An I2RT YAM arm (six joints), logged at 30 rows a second.
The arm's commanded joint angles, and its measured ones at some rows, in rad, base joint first. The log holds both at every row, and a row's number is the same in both.
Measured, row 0:
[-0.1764, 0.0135, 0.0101, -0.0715, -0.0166, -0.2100]
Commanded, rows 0 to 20:
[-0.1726, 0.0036, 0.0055, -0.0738, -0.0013, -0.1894]
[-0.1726, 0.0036, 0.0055, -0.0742, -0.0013, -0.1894]
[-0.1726, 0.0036, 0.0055, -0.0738, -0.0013, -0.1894]
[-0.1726, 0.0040, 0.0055, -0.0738, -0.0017, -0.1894]
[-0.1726, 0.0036, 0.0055, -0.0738, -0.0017, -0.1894]
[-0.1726, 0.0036, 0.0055, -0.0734, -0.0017, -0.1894]
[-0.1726, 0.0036, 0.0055, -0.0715, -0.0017, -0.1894]
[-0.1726, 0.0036, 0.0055, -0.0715, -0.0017, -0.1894]
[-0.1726, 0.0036, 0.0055, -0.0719, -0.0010, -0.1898]
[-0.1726, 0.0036, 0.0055, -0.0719, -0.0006, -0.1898]
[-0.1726, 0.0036, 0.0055, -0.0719, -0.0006, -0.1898]
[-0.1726, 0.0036, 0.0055, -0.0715, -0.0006, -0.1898]
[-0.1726, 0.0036, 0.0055, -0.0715, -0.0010, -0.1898]
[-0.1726, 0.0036, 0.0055, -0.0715, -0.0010, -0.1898]
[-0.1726, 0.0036, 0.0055, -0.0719, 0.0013, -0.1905]
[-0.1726, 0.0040, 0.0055, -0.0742, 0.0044, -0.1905]
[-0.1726, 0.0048, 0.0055, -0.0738, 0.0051, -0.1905]
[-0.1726, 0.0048, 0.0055, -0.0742, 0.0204, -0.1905]
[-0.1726, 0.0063, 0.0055, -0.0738, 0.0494, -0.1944]
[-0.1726, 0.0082, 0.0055, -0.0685, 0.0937, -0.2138]
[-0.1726, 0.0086, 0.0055, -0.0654, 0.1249, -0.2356]
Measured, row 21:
[-0.1764, 0.0135, 0.0101, -0.0704, 0.0151, -0.2111]
